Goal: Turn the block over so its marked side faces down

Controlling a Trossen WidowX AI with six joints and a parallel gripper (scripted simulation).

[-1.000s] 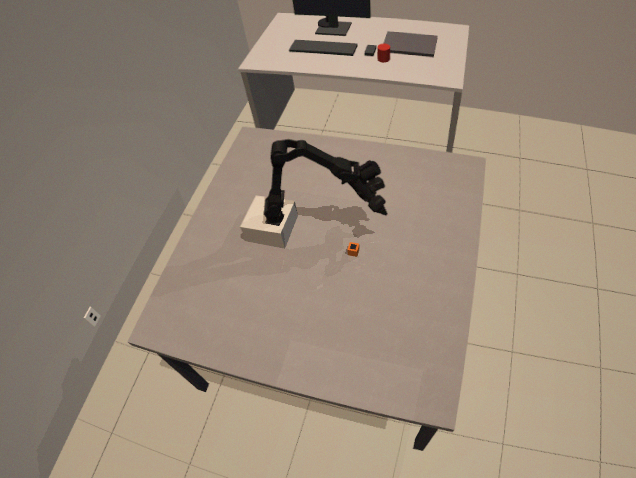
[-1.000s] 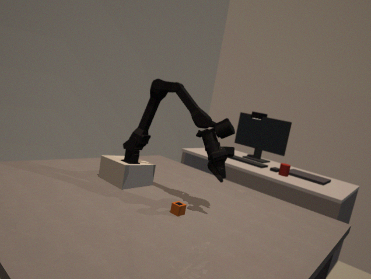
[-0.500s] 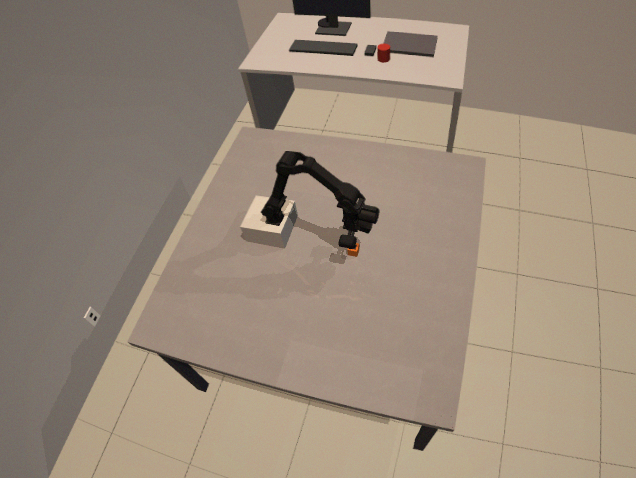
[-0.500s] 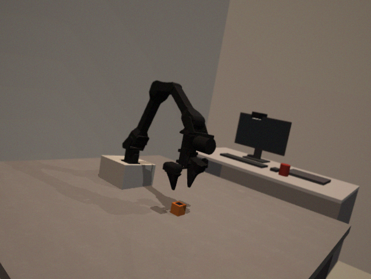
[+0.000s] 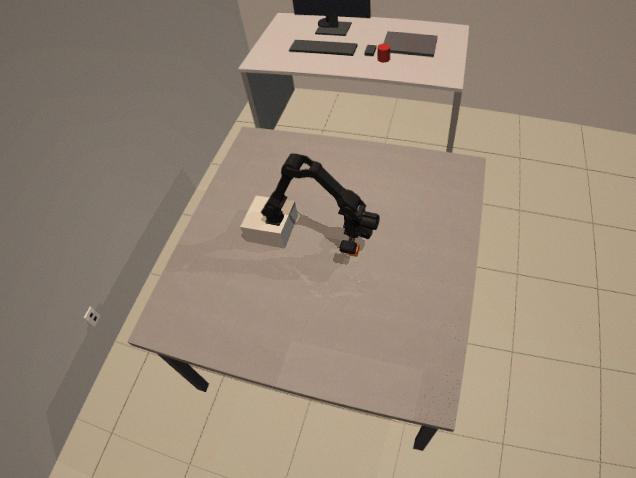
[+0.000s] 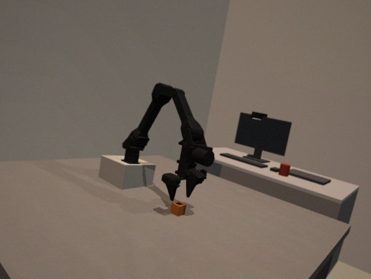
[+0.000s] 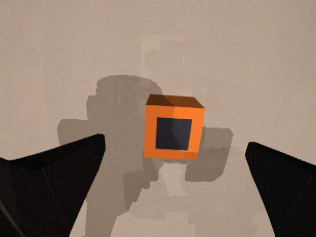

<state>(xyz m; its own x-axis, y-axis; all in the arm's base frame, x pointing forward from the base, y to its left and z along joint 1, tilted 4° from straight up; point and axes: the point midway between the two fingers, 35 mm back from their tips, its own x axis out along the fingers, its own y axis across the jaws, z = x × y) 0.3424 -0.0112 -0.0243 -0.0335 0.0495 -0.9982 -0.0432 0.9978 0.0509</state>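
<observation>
Now: the block 30 mm below my gripper tip.
</observation>
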